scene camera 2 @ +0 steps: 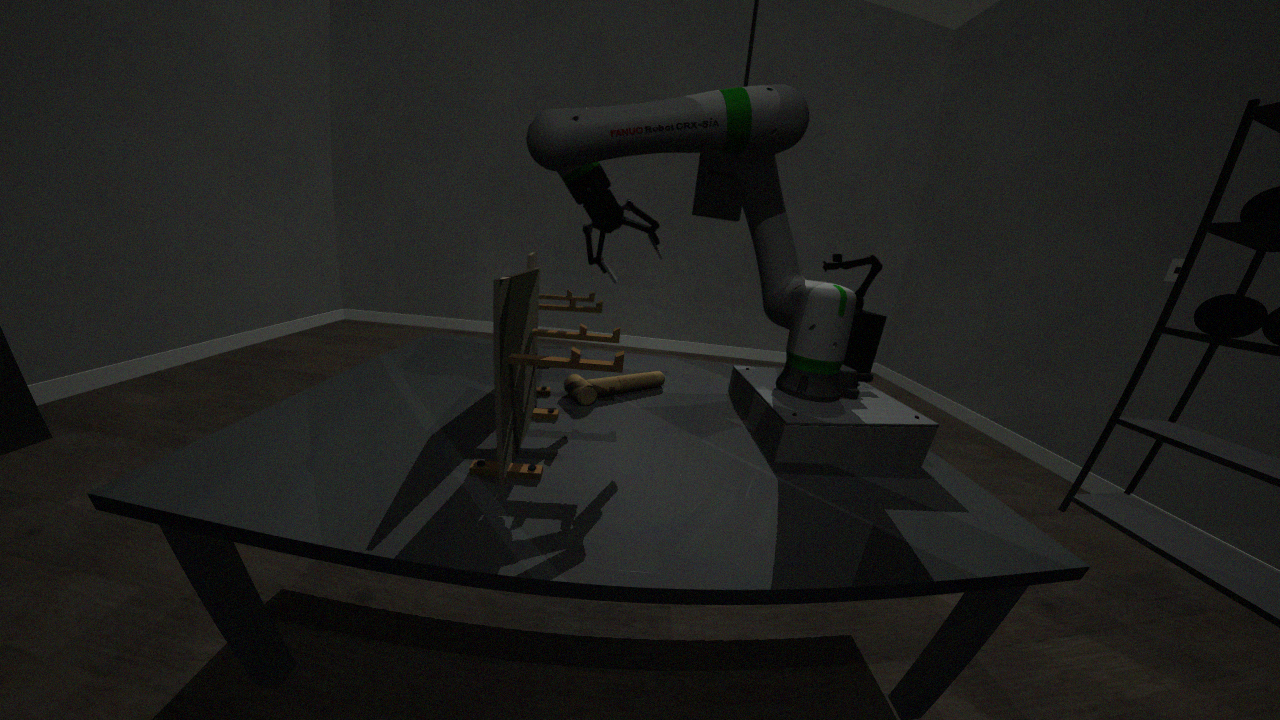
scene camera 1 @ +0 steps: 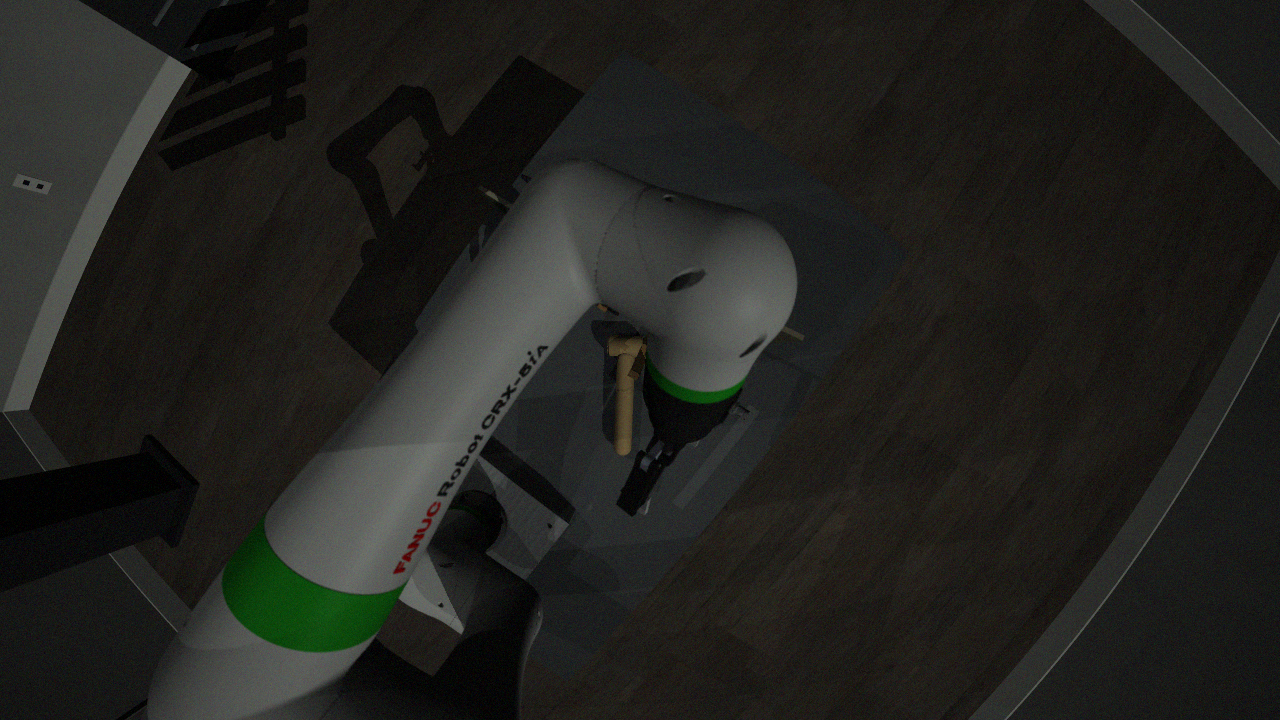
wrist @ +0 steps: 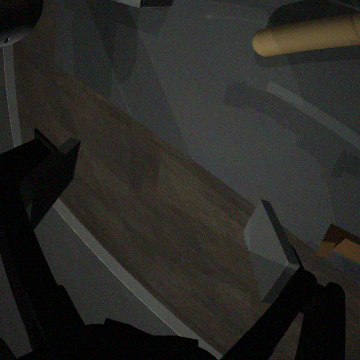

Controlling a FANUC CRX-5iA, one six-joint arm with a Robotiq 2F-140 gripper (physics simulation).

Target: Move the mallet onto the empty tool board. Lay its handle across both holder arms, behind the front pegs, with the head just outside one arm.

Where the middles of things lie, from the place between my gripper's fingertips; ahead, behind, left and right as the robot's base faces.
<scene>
The wooden mallet [scene camera 1: 625,347] is 280 mm below my hand, 130 mm to the left of it and 30 mm ahead of it.
</scene>
